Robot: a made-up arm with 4 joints.
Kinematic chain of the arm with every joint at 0, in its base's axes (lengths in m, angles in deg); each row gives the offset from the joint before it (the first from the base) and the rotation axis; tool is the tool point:
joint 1: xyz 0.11 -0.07 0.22 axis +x
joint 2: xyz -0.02 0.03 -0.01 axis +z
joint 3: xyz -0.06 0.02 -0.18 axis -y
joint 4: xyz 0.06 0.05 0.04 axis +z
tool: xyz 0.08 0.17 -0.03
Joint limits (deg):
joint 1: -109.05..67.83
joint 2: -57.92..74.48
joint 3: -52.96..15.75
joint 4: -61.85..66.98
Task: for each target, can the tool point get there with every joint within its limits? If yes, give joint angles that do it. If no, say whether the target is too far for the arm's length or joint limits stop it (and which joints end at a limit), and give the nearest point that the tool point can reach.
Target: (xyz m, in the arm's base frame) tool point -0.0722 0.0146 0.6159
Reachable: no: joint limits stop it (at a limit: joint 1, joint 3) | nearest point -0.0062 0.1436 0.4014 | short by 0.259 m
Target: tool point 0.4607 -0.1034 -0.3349
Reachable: no: too far | nearest point 0.2883 -0.0913 -0.1344 | short by 0.265 m
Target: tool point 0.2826 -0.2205 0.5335
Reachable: no: joint limits stop it (at a limit: joint 1, joint 2, joint 4) | nearest point 0.2560 -0.2538 0.3733 | short by 0.166 m
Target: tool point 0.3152 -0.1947 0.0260
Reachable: yes | joints -37.09 -46.23 -12.58 -38.26
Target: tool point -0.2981 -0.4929 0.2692
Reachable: no: too far | nearest point -0.1382 -0.3818 0.1997 | short by 0.207 m
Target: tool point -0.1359 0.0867 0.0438
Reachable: yes | joints 0.85 57.49 1.98 30.21
